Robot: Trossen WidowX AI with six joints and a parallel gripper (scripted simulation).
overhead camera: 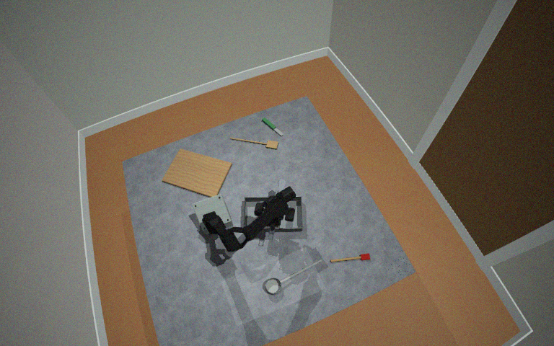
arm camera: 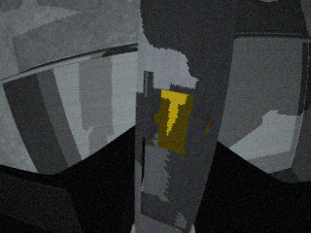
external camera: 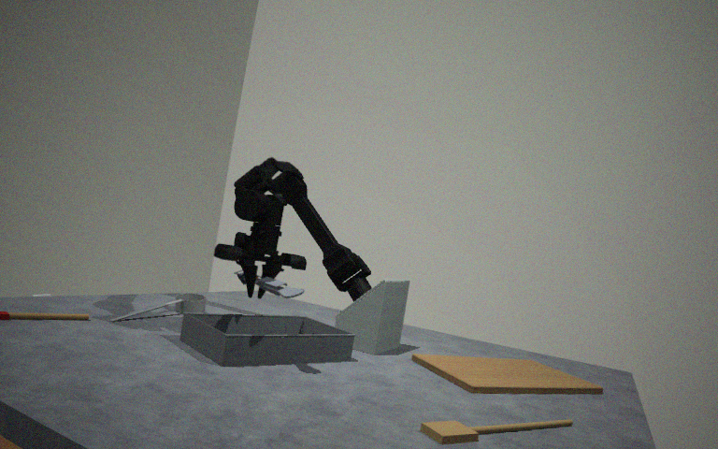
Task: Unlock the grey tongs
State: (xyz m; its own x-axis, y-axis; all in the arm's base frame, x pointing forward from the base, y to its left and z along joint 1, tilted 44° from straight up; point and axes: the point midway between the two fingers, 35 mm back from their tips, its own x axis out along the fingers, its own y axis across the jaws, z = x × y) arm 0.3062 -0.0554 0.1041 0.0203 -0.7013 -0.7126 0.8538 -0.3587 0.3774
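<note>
My gripper tip is now 1 cm past the yellow lock piece, 2 cm to the left of it and 4 cm below it. From my gripper tip the other things lie so: red-headed spatula: 31 cm ahead, 31 cm to the right, 9 cm below; roasting tin: 5 cm to the left, 7 cm below; wooden board: 33 cm behind, 47 cm to the left, 9 cm below.
</note>
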